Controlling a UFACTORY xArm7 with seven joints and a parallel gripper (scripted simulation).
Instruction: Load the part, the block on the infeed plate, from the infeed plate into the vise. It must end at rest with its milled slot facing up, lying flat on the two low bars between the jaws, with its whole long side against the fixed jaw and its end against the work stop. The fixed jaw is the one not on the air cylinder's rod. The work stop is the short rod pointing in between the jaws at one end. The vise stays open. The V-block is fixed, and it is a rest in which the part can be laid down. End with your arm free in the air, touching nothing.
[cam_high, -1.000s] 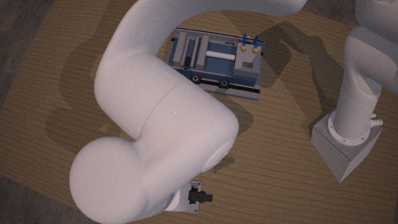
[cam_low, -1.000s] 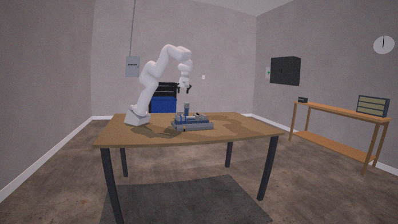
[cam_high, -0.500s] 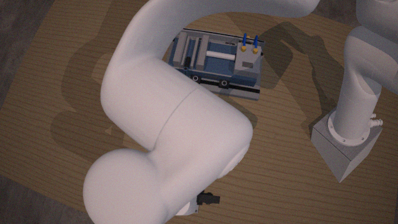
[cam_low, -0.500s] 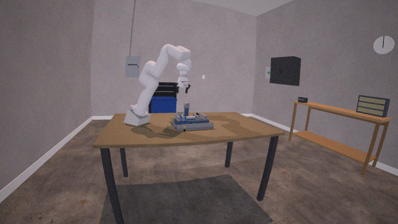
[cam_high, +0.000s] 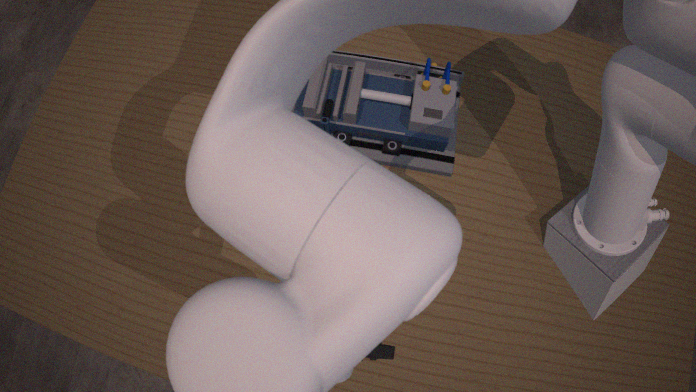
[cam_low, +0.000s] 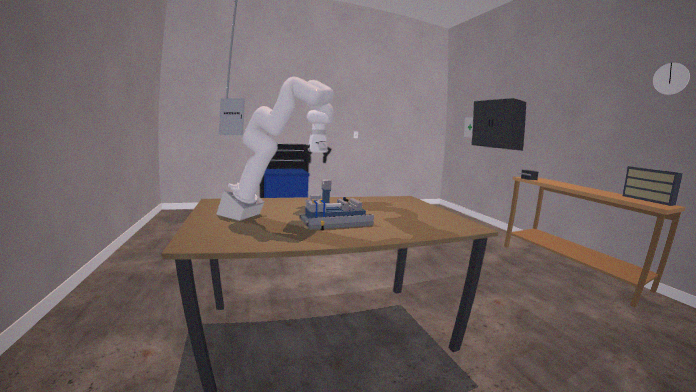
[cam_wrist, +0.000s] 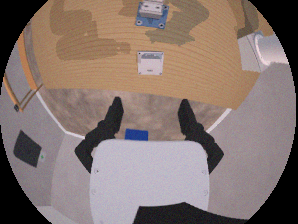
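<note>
Now: the part 1 cm to the left of my hand and 22 cm below it. From my hand the other things lie so: work stop post (1 cm behind, 32 cm to the right, 19 cm below); work stop (1 cm behind, 34 cm to the right, 16 cm below); moving jaw (5 cm behind, 38 cm to the right, 17 cm below).
</note>
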